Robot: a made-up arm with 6 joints. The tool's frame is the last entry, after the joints. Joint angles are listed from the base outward. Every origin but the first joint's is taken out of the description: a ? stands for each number. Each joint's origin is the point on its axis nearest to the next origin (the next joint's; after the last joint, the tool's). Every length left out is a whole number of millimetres.
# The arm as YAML. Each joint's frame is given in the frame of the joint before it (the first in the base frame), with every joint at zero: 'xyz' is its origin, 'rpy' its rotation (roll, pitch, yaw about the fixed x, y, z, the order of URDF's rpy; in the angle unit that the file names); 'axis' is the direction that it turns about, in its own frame. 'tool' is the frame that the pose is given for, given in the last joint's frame.
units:
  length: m
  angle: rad
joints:
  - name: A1
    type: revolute
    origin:
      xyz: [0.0, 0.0, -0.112]
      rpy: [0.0, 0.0, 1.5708]
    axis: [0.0, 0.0, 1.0]
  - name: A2
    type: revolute
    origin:
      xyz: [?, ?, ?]
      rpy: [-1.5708, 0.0, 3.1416]
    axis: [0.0, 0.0, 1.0]
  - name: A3
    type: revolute
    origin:
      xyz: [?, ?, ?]
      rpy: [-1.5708, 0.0, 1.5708]
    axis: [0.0, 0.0, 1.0]
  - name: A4
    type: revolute
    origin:
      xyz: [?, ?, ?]
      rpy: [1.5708, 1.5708, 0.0]
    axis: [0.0, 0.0, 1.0]
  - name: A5
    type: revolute
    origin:
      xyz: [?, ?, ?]
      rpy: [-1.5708, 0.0, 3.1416]
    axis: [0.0, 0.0, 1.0]
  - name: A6
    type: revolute
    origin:
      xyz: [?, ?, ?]
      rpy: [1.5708, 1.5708, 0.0]
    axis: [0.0, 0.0, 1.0]
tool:
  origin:
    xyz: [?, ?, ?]
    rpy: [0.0, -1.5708, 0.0]
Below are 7 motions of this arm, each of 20 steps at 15 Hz.
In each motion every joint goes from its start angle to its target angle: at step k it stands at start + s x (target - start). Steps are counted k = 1, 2, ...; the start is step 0. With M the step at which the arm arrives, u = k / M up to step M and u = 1 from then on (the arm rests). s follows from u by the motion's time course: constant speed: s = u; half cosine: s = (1 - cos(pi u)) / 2; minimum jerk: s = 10 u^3 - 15 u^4 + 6 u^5.
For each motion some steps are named. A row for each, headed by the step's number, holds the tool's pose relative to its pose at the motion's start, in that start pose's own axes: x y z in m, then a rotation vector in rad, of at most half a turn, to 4 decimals.
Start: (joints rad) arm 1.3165 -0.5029 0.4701 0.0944 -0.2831 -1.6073
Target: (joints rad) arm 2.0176 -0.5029 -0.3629 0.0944 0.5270 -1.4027
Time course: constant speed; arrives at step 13
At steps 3, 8, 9, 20:
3: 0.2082 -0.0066 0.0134 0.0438 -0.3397 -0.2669
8: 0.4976 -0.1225 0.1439 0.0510 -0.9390 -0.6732
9: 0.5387 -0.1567 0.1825 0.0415 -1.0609 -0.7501
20: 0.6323 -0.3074 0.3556 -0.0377 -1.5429 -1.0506

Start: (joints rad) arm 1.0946 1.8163 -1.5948 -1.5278 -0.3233 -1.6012
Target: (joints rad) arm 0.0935 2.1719 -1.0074 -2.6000 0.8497 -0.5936
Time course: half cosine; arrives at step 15
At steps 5, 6, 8, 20:
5: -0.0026 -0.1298 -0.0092 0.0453 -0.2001 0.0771
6: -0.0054 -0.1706 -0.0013 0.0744 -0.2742 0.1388
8: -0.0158 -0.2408 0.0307 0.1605 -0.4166 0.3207
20: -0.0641 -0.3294 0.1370 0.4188 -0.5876 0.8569

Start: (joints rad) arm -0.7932 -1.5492 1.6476 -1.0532 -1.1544 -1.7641
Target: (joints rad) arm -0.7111 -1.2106 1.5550 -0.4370 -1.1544 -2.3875
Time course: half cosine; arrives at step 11
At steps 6, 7, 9, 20:
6: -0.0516 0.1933 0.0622 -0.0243 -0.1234 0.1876
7: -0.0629 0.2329 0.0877 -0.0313 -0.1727 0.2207
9: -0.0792 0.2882 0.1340 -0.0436 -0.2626 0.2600
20: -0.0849 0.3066 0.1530 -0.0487 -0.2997 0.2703

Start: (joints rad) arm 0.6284 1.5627 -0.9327 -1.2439 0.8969 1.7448
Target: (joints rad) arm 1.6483 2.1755 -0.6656 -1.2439 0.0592 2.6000
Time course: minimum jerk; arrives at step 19
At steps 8, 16, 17, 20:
8: 0.1810 -0.0972 0.3085 0.6016 0.0193 -0.1818
16: 0.5347 -0.4250 0.5379 1.3701 -0.2553 -0.7762
17: 0.5444 -0.4360 0.5394 1.3861 -0.2729 -0.7994
20: 0.5489 -0.4411 0.5399 1.3935 -0.2815 -0.8104

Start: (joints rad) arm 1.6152 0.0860 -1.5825 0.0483 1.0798 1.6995
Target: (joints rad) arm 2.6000 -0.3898 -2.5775 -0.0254 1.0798 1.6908
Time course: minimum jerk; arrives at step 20
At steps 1, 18, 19, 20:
1: -0.0003 -0.0004 0.0002 -0.0004 0.0008 0.0013
18: -0.1686 -0.6099 0.0662 -0.4183 0.0919 1.4107
19: -0.1672 -0.6162 0.0655 -0.4214 0.0877 1.4221
20: -0.1670 -0.6172 0.0654 -0.4219 0.0870 1.4239

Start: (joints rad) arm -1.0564 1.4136 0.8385 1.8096 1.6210 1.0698
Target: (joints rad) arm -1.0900 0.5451 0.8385 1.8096 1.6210 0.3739
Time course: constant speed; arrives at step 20
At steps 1, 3, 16, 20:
1: 0.0015 0.0107 0.0028 -0.0645 0.0231 -0.0218
3: 0.0047 0.0310 0.0075 -0.1935 0.0715 -0.0627
16: 0.0270 0.1301 0.0322 -1.0260 0.4579 -0.2458
20: 0.0341 0.1548 0.0443 -1.2756 0.6025 -0.2715

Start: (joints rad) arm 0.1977 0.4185 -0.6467 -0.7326 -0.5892 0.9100
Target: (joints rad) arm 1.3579 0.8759 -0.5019 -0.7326 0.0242 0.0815
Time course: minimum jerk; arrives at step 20
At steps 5, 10, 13, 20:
5: 0.0783 -0.0487 -0.0410 -0.0036 0.1562 0.0502
10: 0.3118 -0.1690 -0.2943 0.0057 0.6956 0.3948
13: 0.3897 -0.1883 -0.5109 0.0600 0.9718 0.7357
20: 0.4006 -0.1693 -0.7065 0.1624 1.1397 1.0861

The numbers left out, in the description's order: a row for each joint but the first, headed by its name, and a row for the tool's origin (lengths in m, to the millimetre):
A2: -0.113 0.111 0.0
A3: -0.116 0.081 0.0
A4: -0.092 0.104 0.0
A5: 0.355 0.019 0.0
A6: -0.286 0.033 0.0
tool: 0.02 0.194 0.0

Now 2 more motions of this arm.
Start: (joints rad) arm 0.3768 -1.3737 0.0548 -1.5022 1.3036 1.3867
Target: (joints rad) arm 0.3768 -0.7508 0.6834 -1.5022 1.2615 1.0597
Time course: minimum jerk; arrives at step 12
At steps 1, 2, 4, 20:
1: -0.0001 -0.0018 0.0012 -0.0008 0.0024 0.0035
2: -0.0007 -0.0123 0.0081 -0.0057 0.0165 0.0248
4: 0.0018 -0.0724 0.0458 -0.0401 0.0933 0.1507
20: 0.1151 -0.2881 0.1727 -0.3177 0.3377 0.7822

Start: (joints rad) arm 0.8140 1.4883 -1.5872 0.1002 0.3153 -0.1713
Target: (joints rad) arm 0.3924 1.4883 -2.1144 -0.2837 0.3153 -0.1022
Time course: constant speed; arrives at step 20
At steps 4, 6, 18, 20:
4: -0.0108 -0.0046 0.0223 -0.1242 -0.1538 -0.0132
6: -0.0197 -0.0044 0.0329 -0.1861 -0.2304 -0.0241
18: -0.1117 0.0296 0.0618 -0.5435 -0.6869 -0.1514
20: -0.1309 0.0399 0.0575 -0.5992 -0.7626 -0.1828

